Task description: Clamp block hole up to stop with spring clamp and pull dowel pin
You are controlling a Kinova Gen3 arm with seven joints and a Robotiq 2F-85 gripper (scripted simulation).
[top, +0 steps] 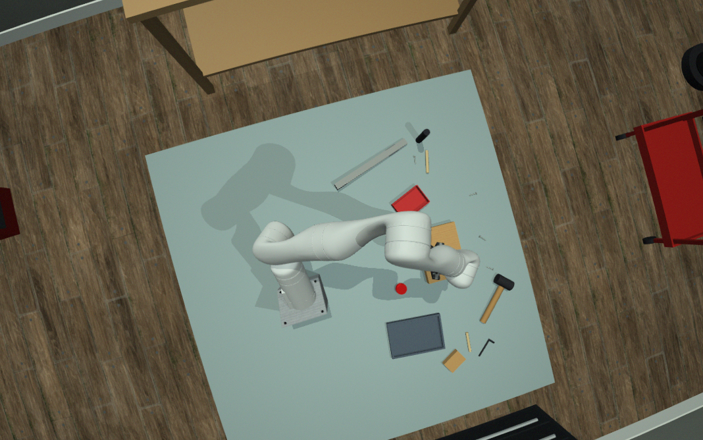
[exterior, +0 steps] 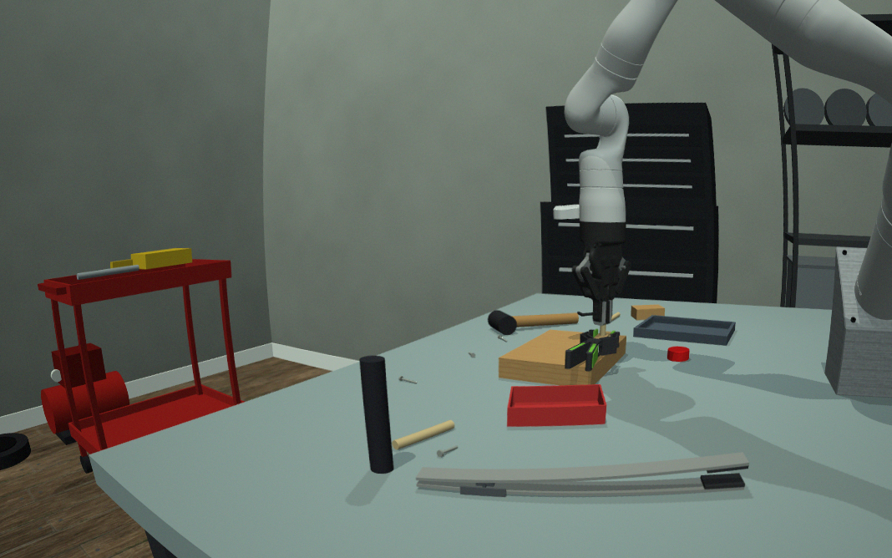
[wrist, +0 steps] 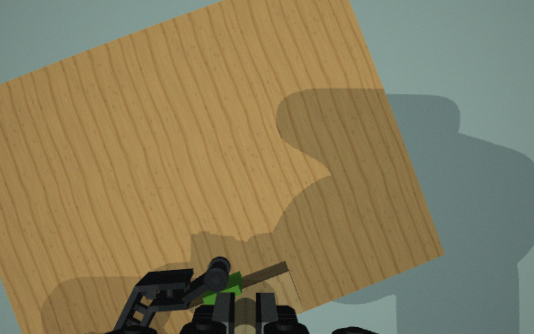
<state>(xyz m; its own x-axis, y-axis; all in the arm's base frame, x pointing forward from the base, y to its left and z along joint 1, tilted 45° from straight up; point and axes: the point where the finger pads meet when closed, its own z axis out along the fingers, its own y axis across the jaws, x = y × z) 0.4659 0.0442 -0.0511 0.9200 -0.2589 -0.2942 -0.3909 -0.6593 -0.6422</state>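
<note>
Right now the dowel pin is 2 cm below my hand. Round my hand: red puck 12 cm behind, 9 cm to the right, 8 cm below; small wooden block 5 cm below; wooden bench board 7 cm below, 5 cm ahead.
</note>
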